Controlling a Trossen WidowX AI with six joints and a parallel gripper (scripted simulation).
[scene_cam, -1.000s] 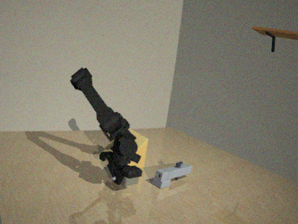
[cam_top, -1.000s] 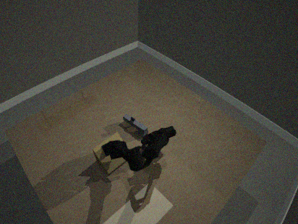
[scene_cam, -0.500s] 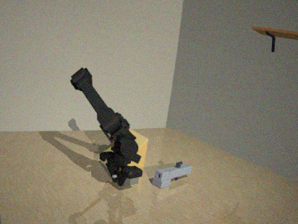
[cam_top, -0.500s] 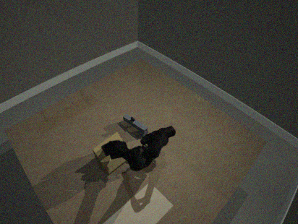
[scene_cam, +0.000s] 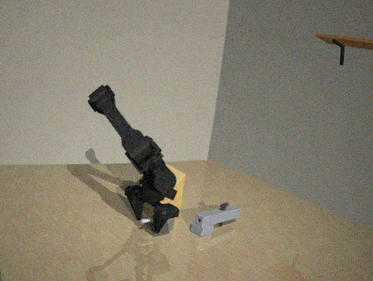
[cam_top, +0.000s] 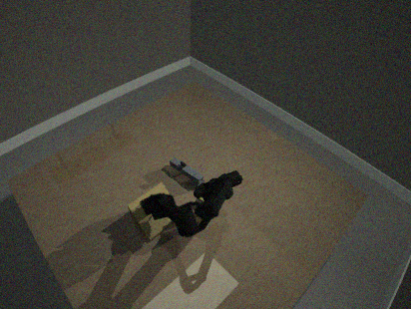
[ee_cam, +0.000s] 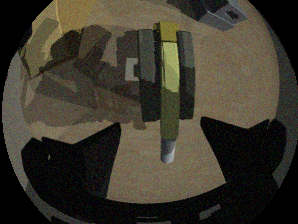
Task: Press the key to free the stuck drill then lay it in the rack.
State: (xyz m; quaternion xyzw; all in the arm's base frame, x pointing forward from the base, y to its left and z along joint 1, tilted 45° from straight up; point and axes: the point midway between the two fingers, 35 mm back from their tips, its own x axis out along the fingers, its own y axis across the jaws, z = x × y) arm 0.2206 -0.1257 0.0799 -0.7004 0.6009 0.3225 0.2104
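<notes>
Right now my gripper tip is 40 mm to the right of the drill and 20 mm below it. The rest, counted from my gripper tip: rack 50 mm to the left, 10 mm behind; then key 250 mm to the left, 30 mm ahead, 30 mm above; then grey block 230 mm to the left, 30 mm ahead, 20 mm above.
</notes>
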